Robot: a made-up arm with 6 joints. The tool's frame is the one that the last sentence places. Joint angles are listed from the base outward.
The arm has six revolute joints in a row. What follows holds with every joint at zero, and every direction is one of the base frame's.
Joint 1 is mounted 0.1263 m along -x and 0.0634 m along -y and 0.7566 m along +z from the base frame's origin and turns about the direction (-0.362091, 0.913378, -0.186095).
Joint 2 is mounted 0.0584 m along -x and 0.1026 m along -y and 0.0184 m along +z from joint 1 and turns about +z.
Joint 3 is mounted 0.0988 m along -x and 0.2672 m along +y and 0.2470 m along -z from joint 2 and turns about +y.
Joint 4 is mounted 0.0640 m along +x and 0.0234 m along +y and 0.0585 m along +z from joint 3 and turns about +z.
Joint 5 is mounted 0.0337 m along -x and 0.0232 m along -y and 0.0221 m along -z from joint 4 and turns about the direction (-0.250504, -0.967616, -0.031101).
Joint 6 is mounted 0.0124 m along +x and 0.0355 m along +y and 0.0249 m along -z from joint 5 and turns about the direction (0.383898, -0.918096, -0.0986).
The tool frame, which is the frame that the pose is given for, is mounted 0.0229 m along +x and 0.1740 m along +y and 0.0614 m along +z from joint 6; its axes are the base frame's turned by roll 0.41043, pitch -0.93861 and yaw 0.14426 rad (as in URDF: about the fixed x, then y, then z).
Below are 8 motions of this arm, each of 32 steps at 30 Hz.
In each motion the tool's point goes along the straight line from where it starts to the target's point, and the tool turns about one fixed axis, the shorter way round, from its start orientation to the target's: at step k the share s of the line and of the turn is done. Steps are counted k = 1, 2, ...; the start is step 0. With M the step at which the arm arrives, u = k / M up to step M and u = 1 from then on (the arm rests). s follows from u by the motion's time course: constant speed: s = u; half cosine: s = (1 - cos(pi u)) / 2; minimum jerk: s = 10 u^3 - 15 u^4 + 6 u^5.
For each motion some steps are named. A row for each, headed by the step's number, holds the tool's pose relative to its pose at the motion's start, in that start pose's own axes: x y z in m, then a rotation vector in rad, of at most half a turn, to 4 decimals.
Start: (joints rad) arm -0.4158 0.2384 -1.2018 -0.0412 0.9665 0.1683
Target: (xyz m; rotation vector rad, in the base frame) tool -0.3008 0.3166 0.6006 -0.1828 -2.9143 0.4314
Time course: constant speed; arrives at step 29
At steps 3, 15, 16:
3: -0.0099 0.0027 -0.0041 0.0037 0.0666 -0.0042
15: -0.0494 0.0135 -0.0207 0.0183 0.3332 -0.0212
16: -0.0527 0.0144 -0.0221 0.0196 0.3554 -0.0226

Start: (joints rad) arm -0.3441 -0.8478 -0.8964 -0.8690 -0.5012 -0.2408
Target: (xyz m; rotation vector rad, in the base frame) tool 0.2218 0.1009 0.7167 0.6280 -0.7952 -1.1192
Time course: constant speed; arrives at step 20
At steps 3, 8, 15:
3: -0.0156 -0.0122 -0.0162 -0.0608 0.1196 -0.0101
8: -0.0415 -0.0324 -0.0431 -0.1622 0.3188 -0.0269
15: -0.0778 -0.0608 -0.0808 -0.3042 0.5978 -0.0504

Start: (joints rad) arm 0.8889 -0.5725 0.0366 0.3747 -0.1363 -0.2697
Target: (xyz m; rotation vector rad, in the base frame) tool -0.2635 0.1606 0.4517 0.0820 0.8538 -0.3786
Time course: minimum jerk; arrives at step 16
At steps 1, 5, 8, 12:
1: -0.0002 -0.0001 0.0000 0.0000 0.0013 -0.0006
5: -0.0159 -0.0078 -0.0021 0.0011 0.1045 -0.0450
8: -0.0441 -0.0217 -0.0057 0.0030 0.2903 -0.1249
12: -0.0790 -0.0390 -0.0103 0.0053 0.5204 -0.2239

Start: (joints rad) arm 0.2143 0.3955 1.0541 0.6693 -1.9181 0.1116
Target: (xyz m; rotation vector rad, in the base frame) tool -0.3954 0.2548 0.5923 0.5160 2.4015 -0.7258
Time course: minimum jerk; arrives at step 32
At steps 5, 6, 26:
5: -0.0009 0.0009 0.0005 0.0163 0.0028 -0.0028
6: -0.0015 0.0014 0.0008 0.0267 0.0046 -0.0046
26: -0.0291 0.0280 0.0154 0.5208 0.0902 -0.0905

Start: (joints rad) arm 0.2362 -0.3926 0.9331 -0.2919 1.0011 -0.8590
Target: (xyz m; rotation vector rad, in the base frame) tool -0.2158 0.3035 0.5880 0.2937 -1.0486 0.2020
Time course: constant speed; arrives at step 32
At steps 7, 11, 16, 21, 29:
7: -0.0432 -0.0008 0.0457 0.1389 -0.2864 0.0529
11: -0.0679 -0.0012 0.0718 0.2182 -0.4500 0.0832
16: -0.0988 -0.0018 0.1044 0.3174 -0.6546 0.1210
21: -0.1297 -0.0024 0.1370 0.4166 -0.8591 0.1588
29: -0.1791 -0.0033 0.1892 0.5753 -1.1864 0.2193

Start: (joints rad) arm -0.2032 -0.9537 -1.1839 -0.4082 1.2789 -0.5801
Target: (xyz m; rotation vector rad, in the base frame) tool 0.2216 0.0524 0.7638 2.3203 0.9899 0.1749
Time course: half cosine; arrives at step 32
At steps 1, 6, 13, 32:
1: -0.0002 0.0002 -0.0001 -0.0014 -0.0025 0.0017
6: -0.0079 0.0053 -0.0039 -0.0505 -0.0858 0.0595
13: -0.0335 0.0224 -0.0166 -0.2128 -0.3614 0.2505
32: -0.0943 0.0630 -0.0467 -0.5997 -1.0185 0.7060

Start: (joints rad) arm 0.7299 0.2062 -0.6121 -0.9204 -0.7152 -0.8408
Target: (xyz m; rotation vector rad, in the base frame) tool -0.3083 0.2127 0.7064 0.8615 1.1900 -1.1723
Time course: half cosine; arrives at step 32
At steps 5, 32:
5: -0.0040 -0.0027 0.0039 0.0145 0.0408 -0.0460
32: -0.0674 -0.0451 0.0664 0.2451 0.6905 -0.7783

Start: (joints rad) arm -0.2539 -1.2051 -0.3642 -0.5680 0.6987 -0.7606
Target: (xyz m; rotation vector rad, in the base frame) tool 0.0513 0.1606 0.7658 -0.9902 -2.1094 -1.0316
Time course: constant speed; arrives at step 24
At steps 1, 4, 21, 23, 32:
1: -0.0012 -0.0069 0.0116 0.0125 -0.0424 -0.0111
4: -0.0049 -0.0278 0.0463 0.0501 -0.1696 -0.0442
21: -0.0255 -0.1458 0.2430 0.2630 -0.8904 -0.2322
23: -0.0280 -0.1597 0.2661 0.2881 -0.9752 -0.2543
32: -0.0292 -0.1667 0.2777 0.3006 -1.0176 -0.2653

